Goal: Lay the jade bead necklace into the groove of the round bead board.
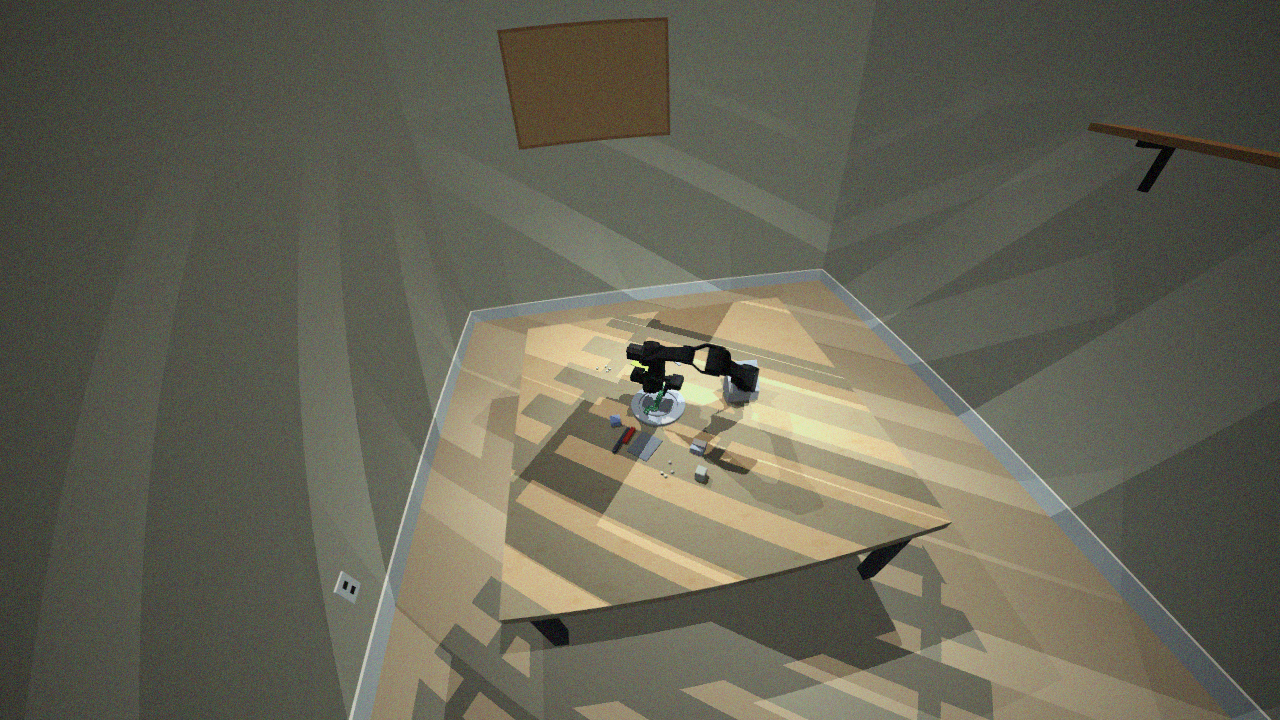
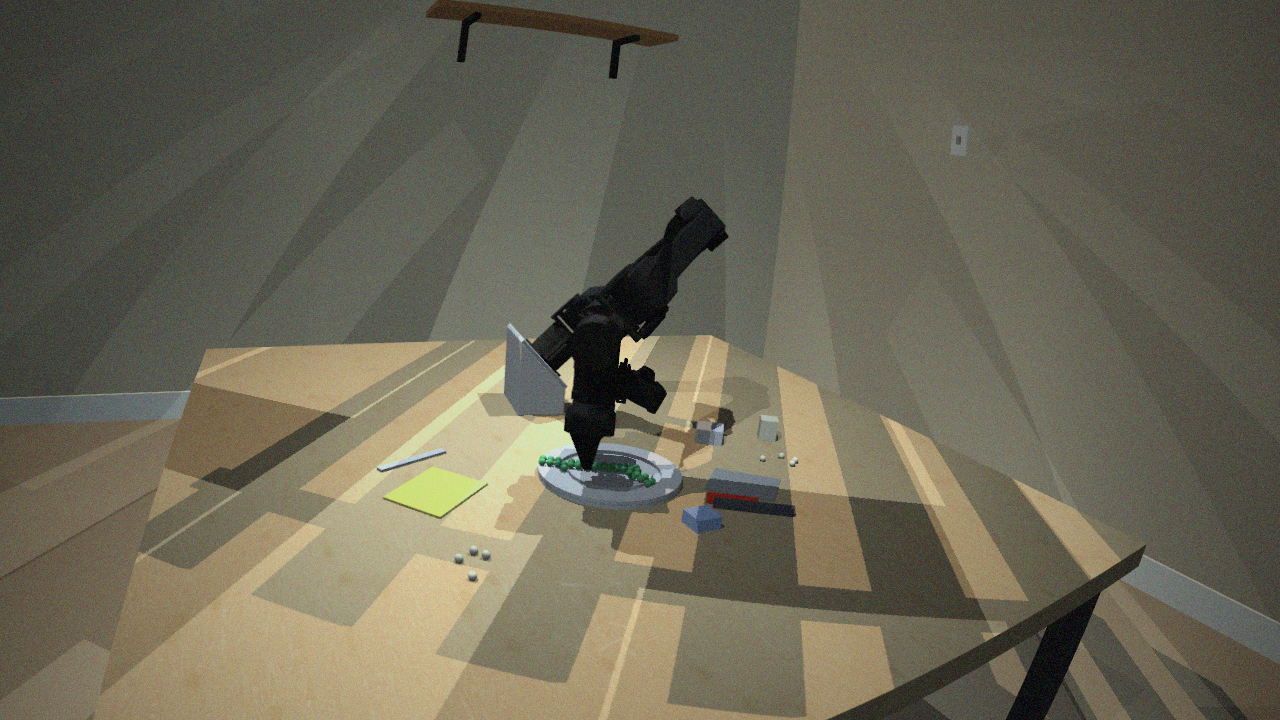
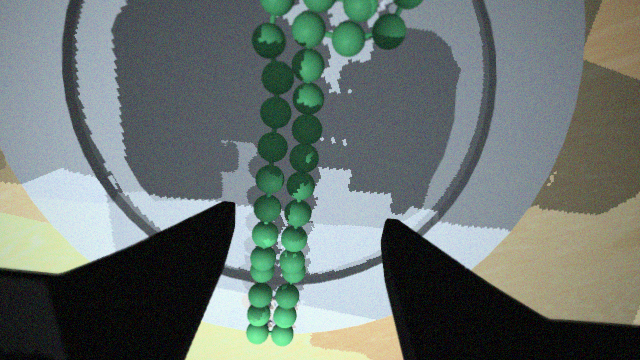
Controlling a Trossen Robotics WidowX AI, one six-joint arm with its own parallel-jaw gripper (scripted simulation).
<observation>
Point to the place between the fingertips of my gripper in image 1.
657, 394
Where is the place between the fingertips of my gripper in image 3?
310, 222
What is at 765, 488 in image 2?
A grey sheet.
</observation>
